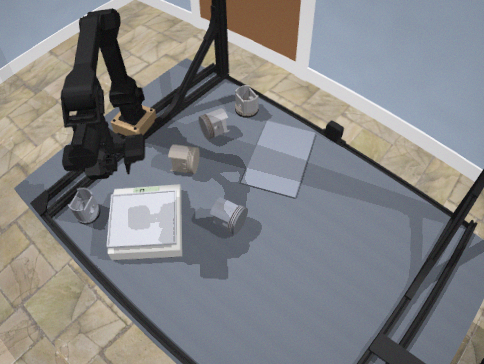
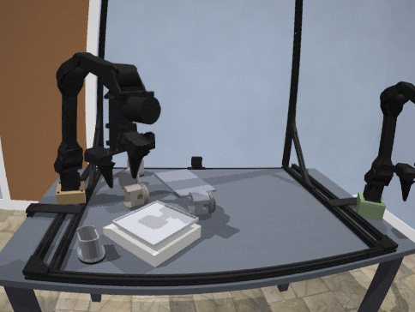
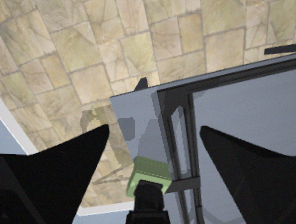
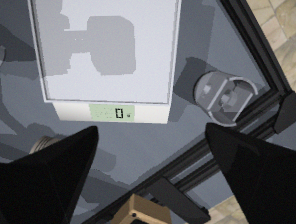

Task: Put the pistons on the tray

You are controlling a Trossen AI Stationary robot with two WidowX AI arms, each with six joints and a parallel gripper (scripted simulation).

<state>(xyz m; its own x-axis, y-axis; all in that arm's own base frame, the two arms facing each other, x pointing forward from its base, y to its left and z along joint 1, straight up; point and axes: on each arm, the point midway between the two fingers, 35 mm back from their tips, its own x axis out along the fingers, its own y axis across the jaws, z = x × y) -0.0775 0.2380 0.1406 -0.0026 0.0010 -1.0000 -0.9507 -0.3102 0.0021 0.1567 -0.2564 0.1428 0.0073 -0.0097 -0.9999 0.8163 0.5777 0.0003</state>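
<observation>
The tan piston is 21 cm behind my right hand, 1 cm to the right of it and 17 cm below it. From my right hand the other things lie so: flat steel tray (42 cm behind, 13 cm to the left, 20 cm below).
</observation>
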